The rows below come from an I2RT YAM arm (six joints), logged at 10 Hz.
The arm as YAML. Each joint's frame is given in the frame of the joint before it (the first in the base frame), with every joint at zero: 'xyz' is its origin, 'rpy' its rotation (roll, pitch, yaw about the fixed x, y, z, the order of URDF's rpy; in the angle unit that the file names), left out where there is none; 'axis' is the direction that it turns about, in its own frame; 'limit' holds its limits. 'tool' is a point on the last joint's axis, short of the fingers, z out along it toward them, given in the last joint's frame.
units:
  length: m
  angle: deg
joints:
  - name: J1
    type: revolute
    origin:
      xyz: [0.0, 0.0, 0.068]
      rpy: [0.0, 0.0, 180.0]
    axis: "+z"
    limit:
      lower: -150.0
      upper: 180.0
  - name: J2
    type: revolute
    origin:
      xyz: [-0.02, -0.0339, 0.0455]
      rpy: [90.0, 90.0, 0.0]
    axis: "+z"
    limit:
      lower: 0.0
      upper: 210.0
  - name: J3
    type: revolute
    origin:
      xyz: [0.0, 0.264, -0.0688]
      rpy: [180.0, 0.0, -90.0]
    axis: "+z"
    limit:
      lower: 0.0
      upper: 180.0
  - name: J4
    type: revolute
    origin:
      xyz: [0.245, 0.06, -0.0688]
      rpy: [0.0, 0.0, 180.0]
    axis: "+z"
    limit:
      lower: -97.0
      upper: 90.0
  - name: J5
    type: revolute
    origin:
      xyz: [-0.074, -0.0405, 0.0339]
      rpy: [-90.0, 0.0, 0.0]
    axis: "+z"
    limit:
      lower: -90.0
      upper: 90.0
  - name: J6
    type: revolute
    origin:
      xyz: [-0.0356, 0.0, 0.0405]
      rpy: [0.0, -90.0, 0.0]
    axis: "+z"
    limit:
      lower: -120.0
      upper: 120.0
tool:
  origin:
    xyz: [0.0, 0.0, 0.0]
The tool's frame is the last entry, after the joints.
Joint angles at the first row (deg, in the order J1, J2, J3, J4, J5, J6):
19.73, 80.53, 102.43, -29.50, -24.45, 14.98
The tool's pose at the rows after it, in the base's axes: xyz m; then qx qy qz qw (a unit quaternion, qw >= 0):
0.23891 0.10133 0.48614 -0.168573 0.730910 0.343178 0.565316
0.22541 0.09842 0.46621 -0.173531 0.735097 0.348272 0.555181
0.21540 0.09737 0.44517 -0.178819 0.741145 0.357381 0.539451
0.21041 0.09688 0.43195 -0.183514 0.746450 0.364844 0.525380
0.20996 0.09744 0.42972 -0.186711 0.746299 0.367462 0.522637
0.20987 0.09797 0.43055 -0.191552 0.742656 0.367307 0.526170
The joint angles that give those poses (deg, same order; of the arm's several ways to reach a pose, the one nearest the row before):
19.75, 72.55, 91.26, -26.61, -24.29, 15.00
20.08, 68.01, 83.81, -24.75, -25.04, 15.00
20.51, 64.42, 77.21, -23.22, -26.20, 15.31
20.66, 62.63, 73.62, -22.81, -27.42, 15.46
20.77, 62.46, 73.06, -22.59, -27.86, 15.40
20.88, 62.46, 73.06, -22.13, -28.01, 14.98

